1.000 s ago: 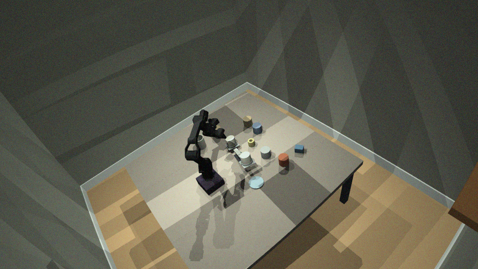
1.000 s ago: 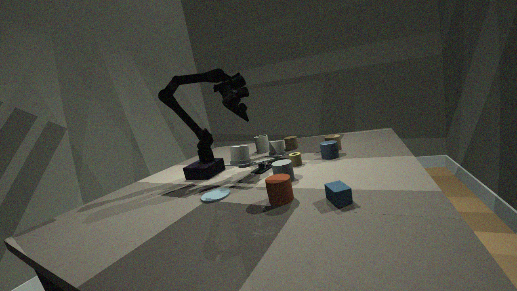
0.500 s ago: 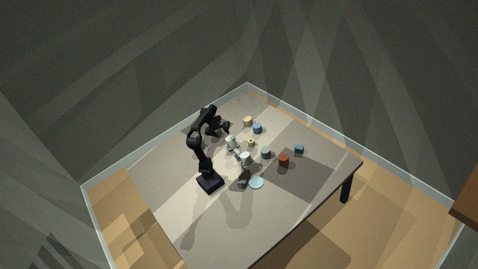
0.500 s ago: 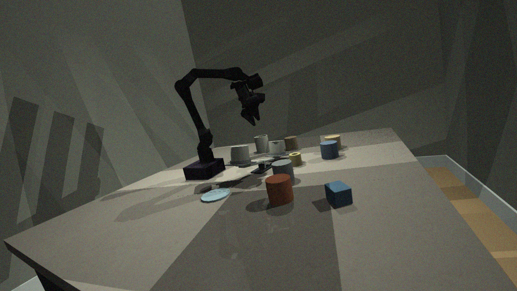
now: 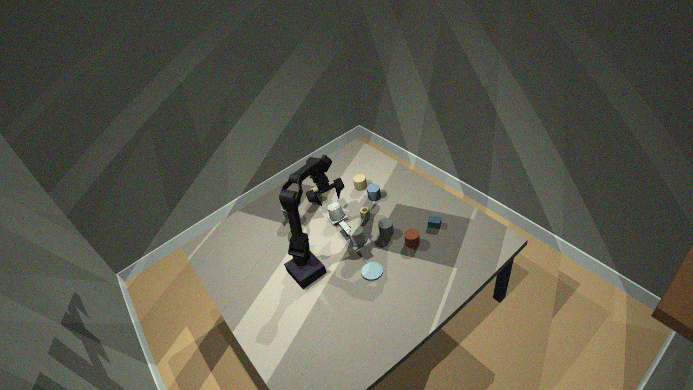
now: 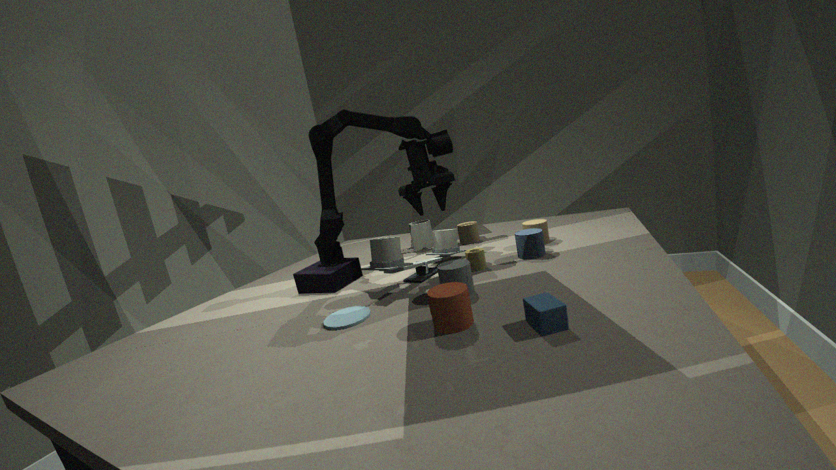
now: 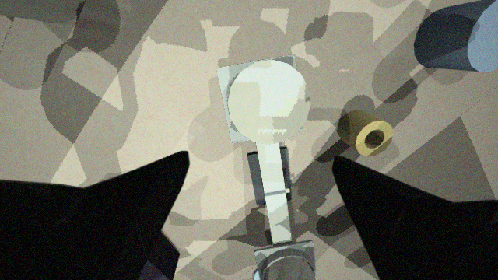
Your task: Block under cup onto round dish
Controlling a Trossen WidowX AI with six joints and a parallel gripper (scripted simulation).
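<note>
Now: the pale cup 20 mm ahead of my gripper tip, 30 mm to the left of it and 90 mm below it. Also, from my gripper tip: grey block (20 mm ahead, 10 mm to the left, 110 mm below); yellow ring (130 mm ahead, 90 mm to the right, 120 mm below); balance (10 mm behind, 120 mm to the right, 110 mm below).
</note>
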